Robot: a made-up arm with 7 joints.
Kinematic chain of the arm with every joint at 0, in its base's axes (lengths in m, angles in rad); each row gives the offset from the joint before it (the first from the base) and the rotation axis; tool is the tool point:
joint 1: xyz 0 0 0.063 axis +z
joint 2: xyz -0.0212 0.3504 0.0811 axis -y
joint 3: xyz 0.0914 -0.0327 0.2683 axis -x
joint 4: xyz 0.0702 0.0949 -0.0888 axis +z
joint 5: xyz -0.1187 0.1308 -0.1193 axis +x
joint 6: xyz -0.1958 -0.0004 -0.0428 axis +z
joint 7: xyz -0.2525 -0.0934 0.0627 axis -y
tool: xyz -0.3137 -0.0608 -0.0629
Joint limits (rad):
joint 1: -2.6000..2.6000
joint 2: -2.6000..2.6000
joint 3: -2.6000..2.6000
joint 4: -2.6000..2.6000
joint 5: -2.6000..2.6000
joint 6: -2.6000..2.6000
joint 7: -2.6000..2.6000
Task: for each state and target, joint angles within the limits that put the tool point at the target. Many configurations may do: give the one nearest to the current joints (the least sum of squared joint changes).
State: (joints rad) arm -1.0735 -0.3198 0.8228 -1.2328 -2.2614 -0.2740 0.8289
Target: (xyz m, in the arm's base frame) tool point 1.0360 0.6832 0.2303
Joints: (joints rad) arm -0.9109 -0.2877 0.1487 -1.3829 -2.3742 -0.1055 0.4459
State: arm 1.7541 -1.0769 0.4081 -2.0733 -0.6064 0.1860 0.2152
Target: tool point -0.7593 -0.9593 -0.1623
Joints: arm 2.4480 -1.2654 0.1846 -1.7657 -0.5610 -0.0042 0.1238
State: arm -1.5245 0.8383 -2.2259 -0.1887 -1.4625 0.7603 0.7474
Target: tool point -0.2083 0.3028 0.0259
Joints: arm -1.1737 0.9790 -2.4071 -0.3205 -1.7236 0.9437 0.5421
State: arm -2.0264 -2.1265 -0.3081 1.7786 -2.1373 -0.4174 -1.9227
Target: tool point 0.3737 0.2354 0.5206
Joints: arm -1.9014 -2.1805 -0.8304 1.6564 -2.3163 -0.6322 -1.6184
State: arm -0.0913 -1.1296 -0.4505 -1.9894 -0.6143 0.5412 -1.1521
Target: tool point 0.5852 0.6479 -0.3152
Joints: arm 0.1615 -1.4854 -0.4152 -2.2464 -0.7553 0.7945 -1.5281
